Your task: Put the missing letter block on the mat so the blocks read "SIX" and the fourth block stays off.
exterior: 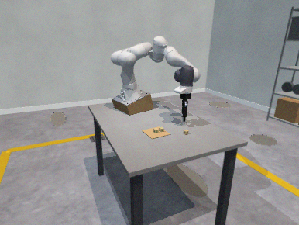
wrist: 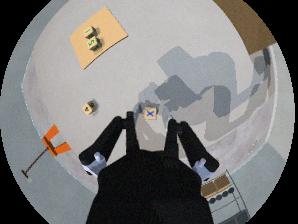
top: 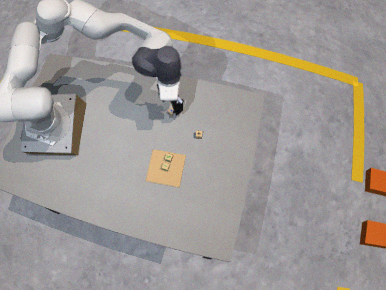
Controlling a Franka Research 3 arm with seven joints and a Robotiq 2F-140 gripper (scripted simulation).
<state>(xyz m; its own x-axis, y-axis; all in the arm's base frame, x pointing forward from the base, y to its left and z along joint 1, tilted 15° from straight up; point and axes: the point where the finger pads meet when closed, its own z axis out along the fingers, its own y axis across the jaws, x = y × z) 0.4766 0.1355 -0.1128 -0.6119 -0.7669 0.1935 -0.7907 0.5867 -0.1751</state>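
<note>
Now: hand 250 mm to the left of the tan mat, 30 mm above it and 10 mm short of it. The rest, counted from my hand: block 130 mm ahead, 100 mm to the right, 20 mm below.
</note>
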